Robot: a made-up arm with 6 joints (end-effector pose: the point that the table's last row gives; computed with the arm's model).
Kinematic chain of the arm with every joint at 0, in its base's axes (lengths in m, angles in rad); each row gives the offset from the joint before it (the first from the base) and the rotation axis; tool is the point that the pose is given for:
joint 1: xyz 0 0 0.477 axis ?
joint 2: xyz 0.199 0 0 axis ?
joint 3: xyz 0 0 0.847 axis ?
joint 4: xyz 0 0 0.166 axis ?
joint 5: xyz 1.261 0 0 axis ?
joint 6: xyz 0.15 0 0 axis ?
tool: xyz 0 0 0
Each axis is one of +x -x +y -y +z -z.
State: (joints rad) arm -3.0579 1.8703 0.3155 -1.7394 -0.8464 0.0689
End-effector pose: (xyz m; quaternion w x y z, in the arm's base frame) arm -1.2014 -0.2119 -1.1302 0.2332 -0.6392 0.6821 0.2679
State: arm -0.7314 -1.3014 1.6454 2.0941 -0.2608 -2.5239
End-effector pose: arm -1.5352 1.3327 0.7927 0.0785 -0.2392 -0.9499 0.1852
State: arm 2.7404 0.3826 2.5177 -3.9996 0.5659 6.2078
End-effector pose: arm 0.2734 -0.1821 2.3746 0.6371 0.2938 -0.7125 -0.0121
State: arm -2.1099 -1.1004 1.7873 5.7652 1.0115 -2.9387
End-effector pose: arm 0.9332 1.6826 0.9300 0.7033 -0.0682 0.3525 0.6136
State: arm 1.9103 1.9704 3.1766 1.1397 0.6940 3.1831
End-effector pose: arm -0.5076 1.1755 1.5068 0.2495 -0.3996 -0.3037 -0.8281
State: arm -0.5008 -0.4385 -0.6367 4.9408 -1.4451 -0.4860
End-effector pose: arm 1.0522 -0.4107 1.1216 0.4369 0.7587 0.4706 0.1096
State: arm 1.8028 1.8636 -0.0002 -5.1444 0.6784 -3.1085
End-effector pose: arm -0.2691 0.7673 -1.1459 0.4681 0.0218 0.8701 -0.1527
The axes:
joint 1: +z
joint 2: +y
joint 3: -y
joint 4: -x
joint 5: -y
joint 6: -x

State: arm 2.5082 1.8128 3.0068 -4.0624 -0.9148 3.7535
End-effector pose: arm -0.9900 0.8444 1.6192 0.3396 0.8128 0.0349 0.4720
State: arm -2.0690 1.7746 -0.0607 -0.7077 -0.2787 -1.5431
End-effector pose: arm -0.3544 -0.7077 -1.0860 0.5586 -0.6122 0.2158 0.5163
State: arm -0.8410 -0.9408 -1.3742 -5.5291 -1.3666 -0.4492
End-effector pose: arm 0.3993 -0.5972 0.4871 0.4491 0.0997 0.6928 -0.5554
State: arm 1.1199 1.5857 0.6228 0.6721 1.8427 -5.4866
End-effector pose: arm 0.7784 1.8143 -0.3783 0.5726 -0.0600 -0.6238 0.5286
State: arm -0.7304 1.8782 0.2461 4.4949 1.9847 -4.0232
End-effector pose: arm 0.7067 -0.8130 -0.9861 0.0603 0.3659 -0.8235 0.4294
